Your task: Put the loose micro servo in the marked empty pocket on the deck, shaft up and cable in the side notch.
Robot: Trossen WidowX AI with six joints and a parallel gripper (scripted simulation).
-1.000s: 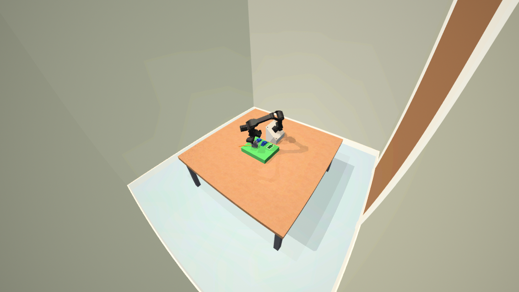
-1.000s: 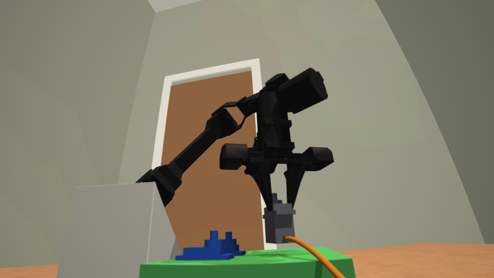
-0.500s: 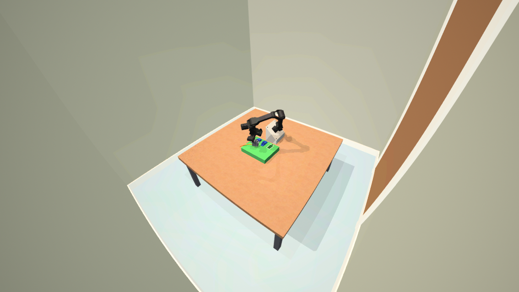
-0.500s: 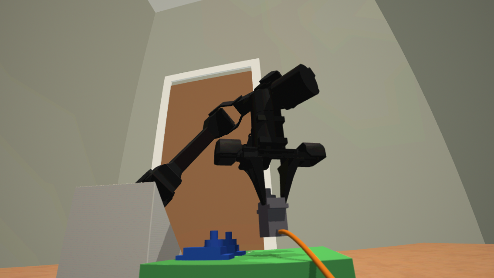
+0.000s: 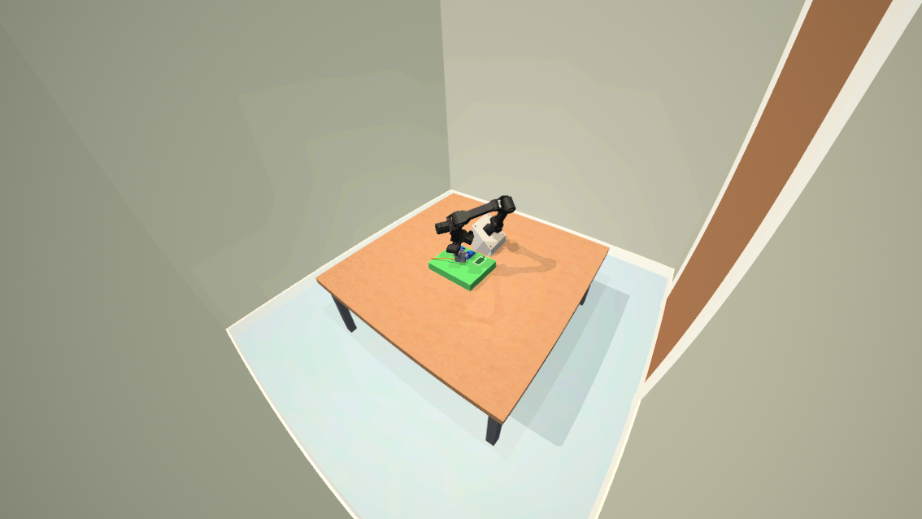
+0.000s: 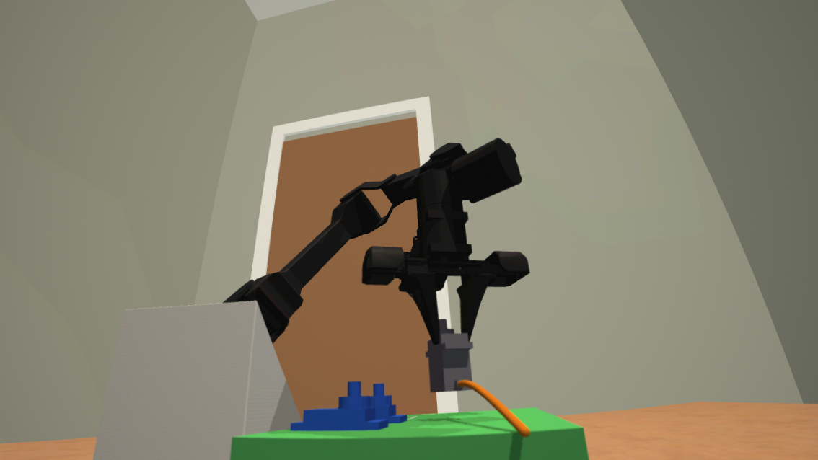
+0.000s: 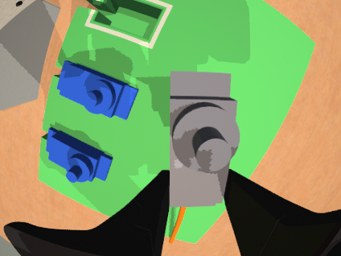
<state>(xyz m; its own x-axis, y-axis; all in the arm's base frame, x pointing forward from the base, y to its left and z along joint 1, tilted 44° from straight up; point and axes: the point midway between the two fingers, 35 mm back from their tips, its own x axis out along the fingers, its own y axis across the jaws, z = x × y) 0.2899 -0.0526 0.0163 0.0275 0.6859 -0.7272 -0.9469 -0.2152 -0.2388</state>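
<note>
My gripper tip is 10 cm above the green deck and 1 cm short of it.
</note>
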